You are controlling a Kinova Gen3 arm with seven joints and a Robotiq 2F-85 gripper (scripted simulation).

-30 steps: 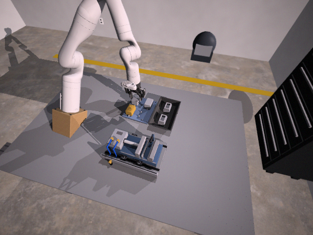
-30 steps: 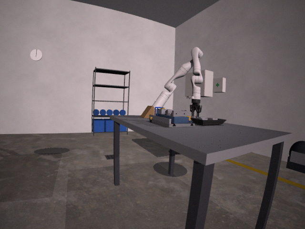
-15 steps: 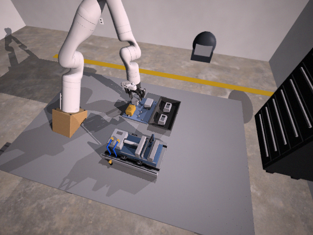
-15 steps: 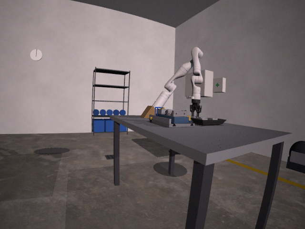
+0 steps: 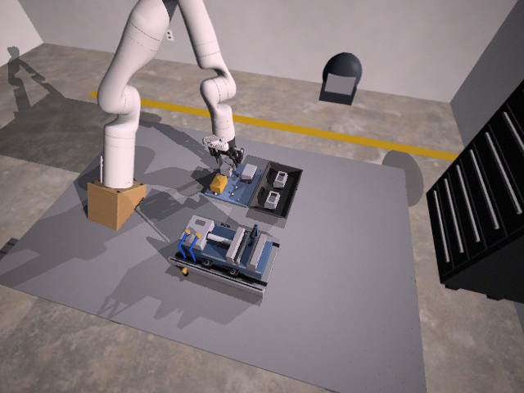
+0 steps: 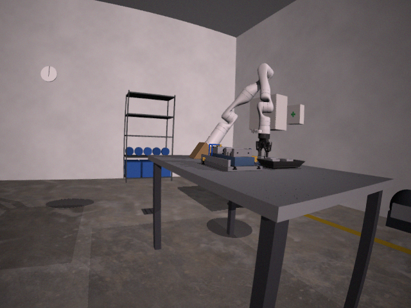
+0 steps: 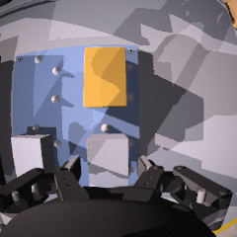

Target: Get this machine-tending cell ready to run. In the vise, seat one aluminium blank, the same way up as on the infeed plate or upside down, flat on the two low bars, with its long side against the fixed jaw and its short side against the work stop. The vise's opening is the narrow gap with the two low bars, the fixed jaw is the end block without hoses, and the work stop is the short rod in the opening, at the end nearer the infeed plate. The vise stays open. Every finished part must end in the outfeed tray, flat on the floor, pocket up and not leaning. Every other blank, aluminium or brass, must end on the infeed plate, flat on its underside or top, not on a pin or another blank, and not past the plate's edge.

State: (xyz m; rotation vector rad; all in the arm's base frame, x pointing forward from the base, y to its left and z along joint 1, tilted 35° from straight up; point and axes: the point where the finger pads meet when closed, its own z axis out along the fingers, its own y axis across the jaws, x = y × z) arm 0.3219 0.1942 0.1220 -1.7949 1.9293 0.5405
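Right now the brass blank is 9 cm to the right of my hand and 2 cm below it. The rest, counted from my hand: vise rail (12 cm ahead, 43 cm to the right, 1 cm below); hose block (3 cm ahead, 33 cm to the right, 3 cm above); vise (12 cm ahead, 33 cm to the right, 1 cm below).
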